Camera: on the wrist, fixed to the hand. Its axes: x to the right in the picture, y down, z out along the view.
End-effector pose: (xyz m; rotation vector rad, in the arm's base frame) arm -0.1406 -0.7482 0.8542 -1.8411 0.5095 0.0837
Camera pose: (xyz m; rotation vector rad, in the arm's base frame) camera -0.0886 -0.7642 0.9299 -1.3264 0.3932 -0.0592
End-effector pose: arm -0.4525 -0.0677 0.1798 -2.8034 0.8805 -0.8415
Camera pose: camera -0.4066 -0.0116 0.2384 -2.3769 0.4625 -0.8706
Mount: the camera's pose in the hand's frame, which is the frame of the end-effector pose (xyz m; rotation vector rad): 0.0285 -0.0836 -0.0298 0.5370 -0.0398 -0.0684
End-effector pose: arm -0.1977 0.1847 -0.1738 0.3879 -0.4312 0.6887
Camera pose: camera -0.1139 0.1545 -0.2013 0.9203 -0.2633 0.7266
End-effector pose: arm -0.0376 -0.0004 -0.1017 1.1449 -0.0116 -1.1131
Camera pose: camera -0.0656 0.0030 -0.1905 1.6074 -0.3209 -1.2311
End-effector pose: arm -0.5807 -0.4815 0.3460 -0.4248 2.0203 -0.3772
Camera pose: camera -0.6082 -0.5661 0.3738 -0.1624 1.7778 -0.9159
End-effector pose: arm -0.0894 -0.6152 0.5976 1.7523 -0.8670 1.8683
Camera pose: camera -0.0562 -0.5380 0.6380 2.0936 -0.3199 2.1610
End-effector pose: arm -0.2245 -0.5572 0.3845 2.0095 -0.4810 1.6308
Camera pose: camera -0.1949 -0.4709 0.4035 2.4053 0.0261 1.8168
